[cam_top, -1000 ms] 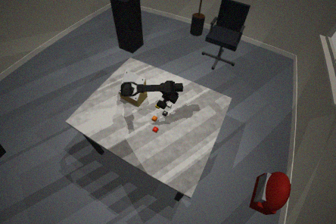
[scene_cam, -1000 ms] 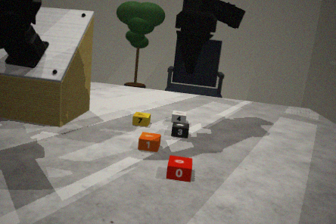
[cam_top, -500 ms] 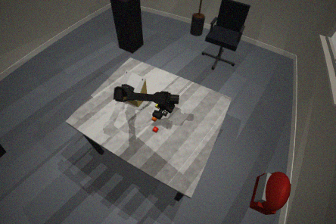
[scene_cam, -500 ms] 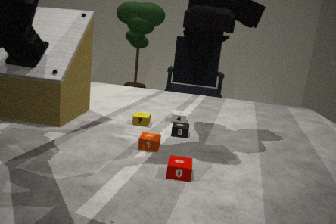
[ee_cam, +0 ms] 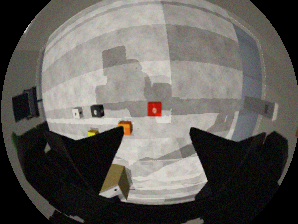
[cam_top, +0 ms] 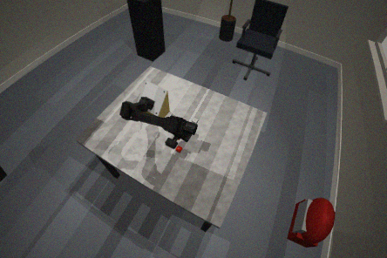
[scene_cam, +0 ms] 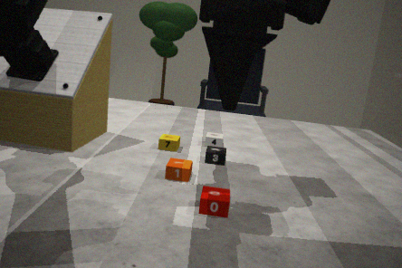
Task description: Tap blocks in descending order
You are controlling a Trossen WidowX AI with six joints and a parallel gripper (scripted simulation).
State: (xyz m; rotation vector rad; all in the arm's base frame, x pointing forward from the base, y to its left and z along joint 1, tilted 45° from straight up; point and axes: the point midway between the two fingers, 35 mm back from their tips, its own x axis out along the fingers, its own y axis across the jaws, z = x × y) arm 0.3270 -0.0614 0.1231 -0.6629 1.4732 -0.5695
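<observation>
The yellow block lies 10 cm behind my gripper tip, 19 cm to the left of it and 11 cm below it. From my gripper tip the other things lie so: red block marked 0: 11 cm below; then black block: 2 cm behind, 16 cm to the left, 11 cm below; then orange block: 6 cm behind, 8 cm to the left, 11 cm below.
</observation>
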